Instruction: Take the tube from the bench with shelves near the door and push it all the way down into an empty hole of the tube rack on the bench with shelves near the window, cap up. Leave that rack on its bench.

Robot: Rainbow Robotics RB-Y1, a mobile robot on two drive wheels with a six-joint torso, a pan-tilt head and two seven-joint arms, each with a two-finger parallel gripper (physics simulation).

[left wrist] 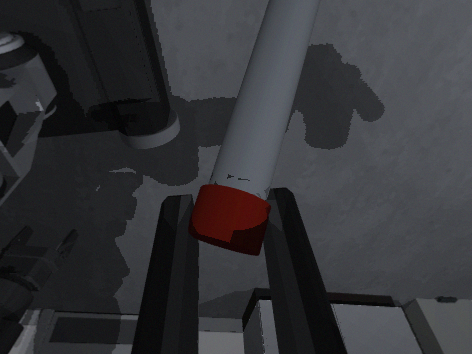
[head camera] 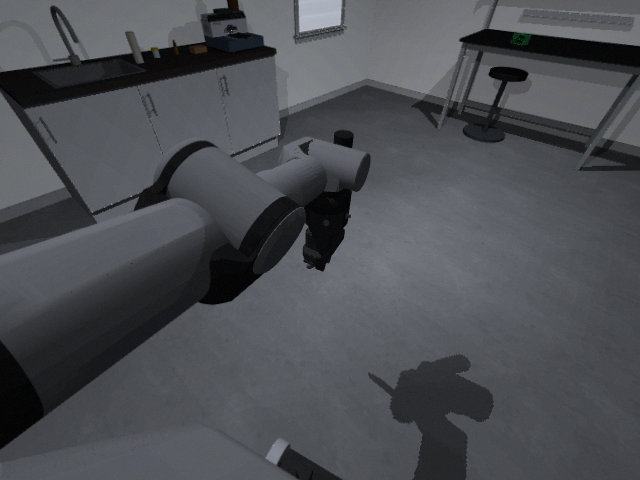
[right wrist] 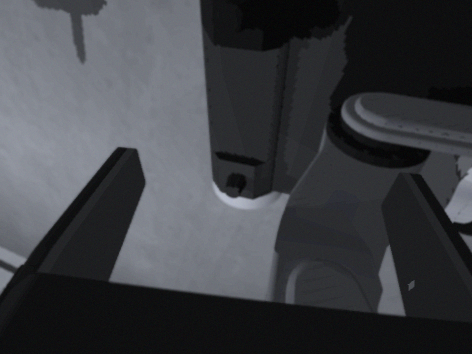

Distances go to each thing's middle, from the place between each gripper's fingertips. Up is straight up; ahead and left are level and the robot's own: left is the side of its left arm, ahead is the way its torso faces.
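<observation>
Tube with red cap [left wrist: 231, 211]: my right hand 46 cm to the right of it, 37 cm below it, 43 cm short of it.
From my left hand, tube with red cap: 2 cm ahead, 3 cm to the left of it, 3 cm below.
</observation>
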